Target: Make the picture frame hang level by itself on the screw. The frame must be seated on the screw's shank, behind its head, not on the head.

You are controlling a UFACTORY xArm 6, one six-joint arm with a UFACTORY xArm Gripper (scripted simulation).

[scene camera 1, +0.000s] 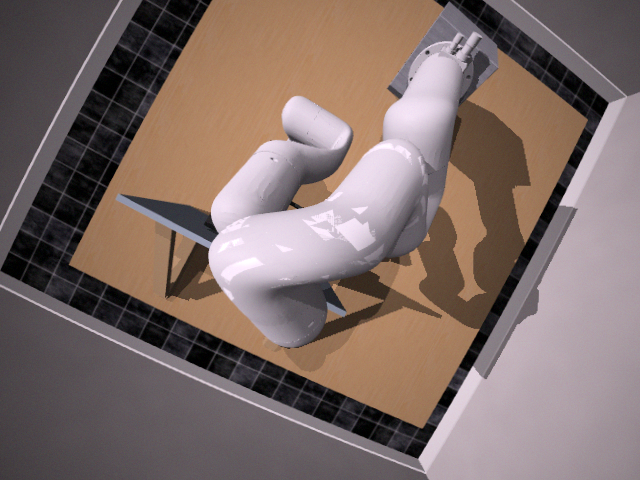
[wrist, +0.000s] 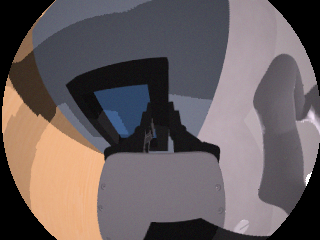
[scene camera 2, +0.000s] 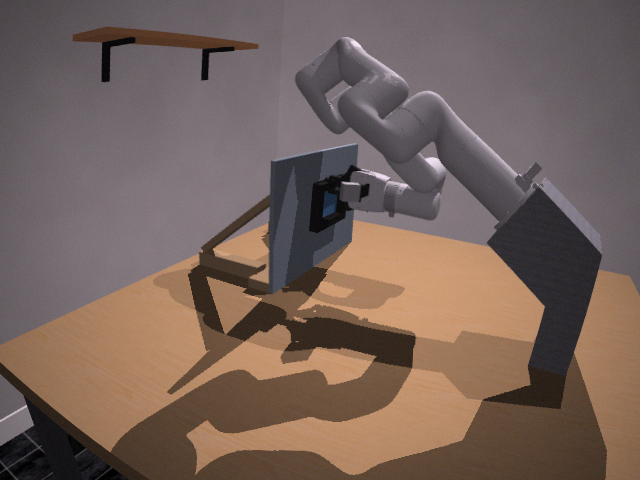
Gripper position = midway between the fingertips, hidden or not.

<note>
I see my gripper [wrist: 161,109], a black picture frame [scene camera 2: 327,209], a wooden brace [scene camera 2: 263,204] and a grey-blue panel [scene camera 2: 293,250].
The black picture frame also shows in the wrist view [wrist: 115,113]. The grey-blue panel is seen too in scene camera 1 [scene camera 1: 181,218] and in the wrist view [wrist: 195,45].
</note>
